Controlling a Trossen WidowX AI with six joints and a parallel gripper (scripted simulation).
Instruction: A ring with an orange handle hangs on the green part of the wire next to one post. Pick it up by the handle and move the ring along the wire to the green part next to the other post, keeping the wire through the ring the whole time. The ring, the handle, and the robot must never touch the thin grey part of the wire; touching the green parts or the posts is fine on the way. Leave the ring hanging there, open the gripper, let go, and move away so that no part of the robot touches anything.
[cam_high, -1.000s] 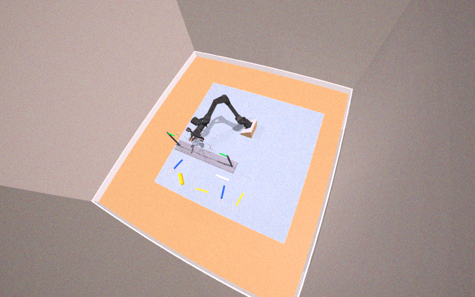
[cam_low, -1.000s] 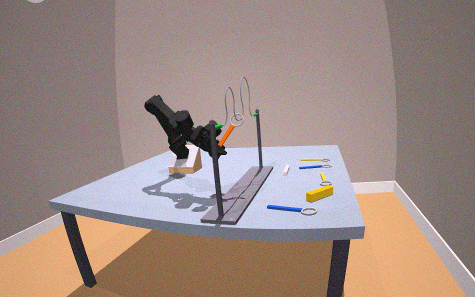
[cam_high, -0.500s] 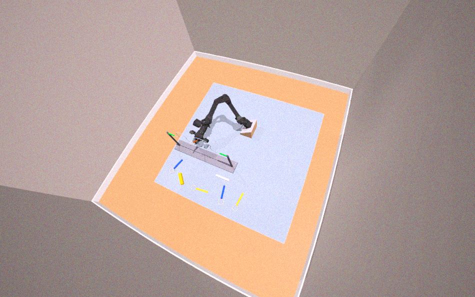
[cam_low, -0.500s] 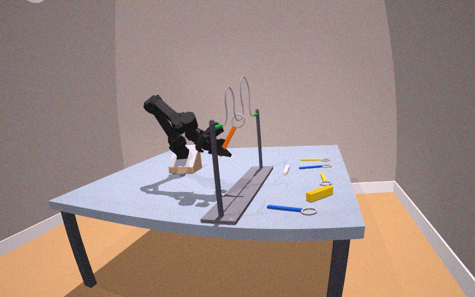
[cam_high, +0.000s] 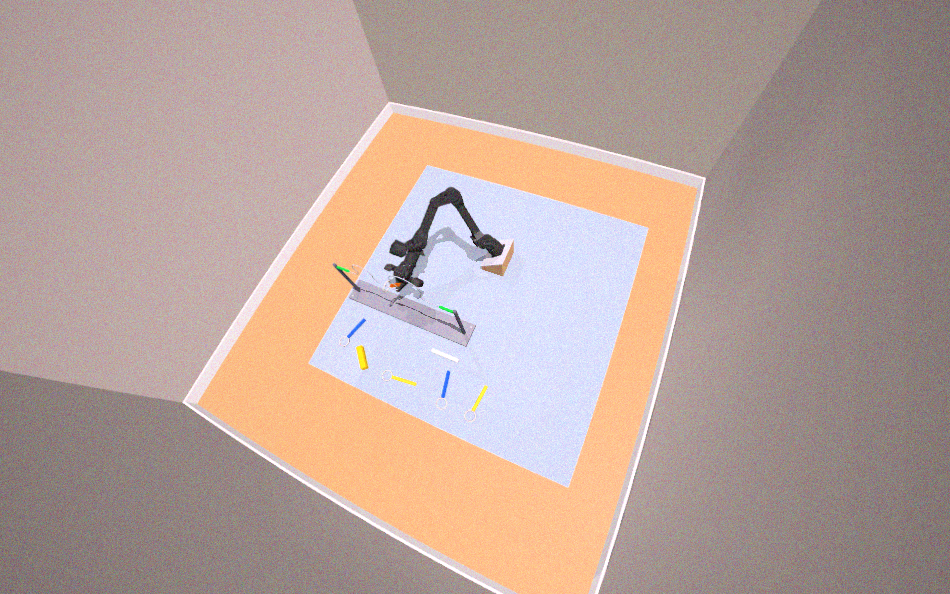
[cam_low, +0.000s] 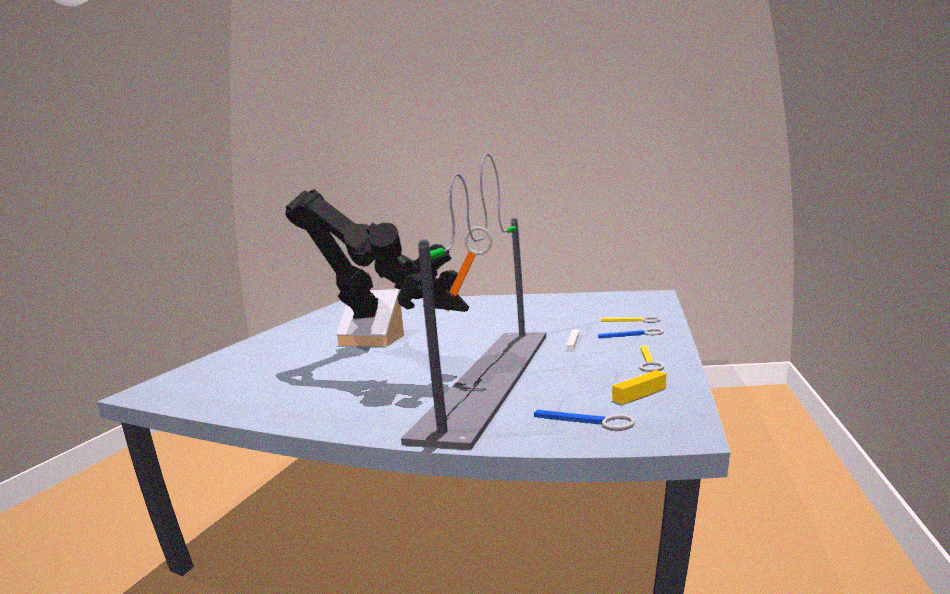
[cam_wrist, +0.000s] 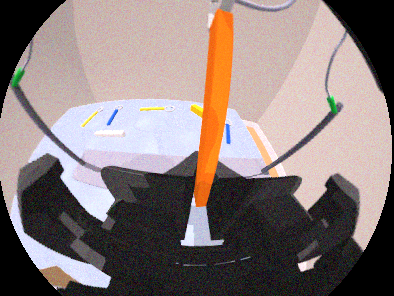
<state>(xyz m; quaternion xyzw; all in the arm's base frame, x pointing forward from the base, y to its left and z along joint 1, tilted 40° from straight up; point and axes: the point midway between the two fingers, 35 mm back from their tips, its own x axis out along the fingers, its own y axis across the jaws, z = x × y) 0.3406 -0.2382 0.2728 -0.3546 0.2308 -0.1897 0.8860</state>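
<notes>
Right now my gripper tip is 9 cm below the ring with orange handle, 1 cm to the right of it and 1 cm short of it. From my gripper tip the other things lie so: yellow block (32 cm ahead, 13 cm below, 9 cm to the right); then ring with blue handle (23 cm ahead, 20 cm to the right, 14 cm below); then white bar (28 cm to the left, 18 cm ahead, 14 cm below).
</notes>
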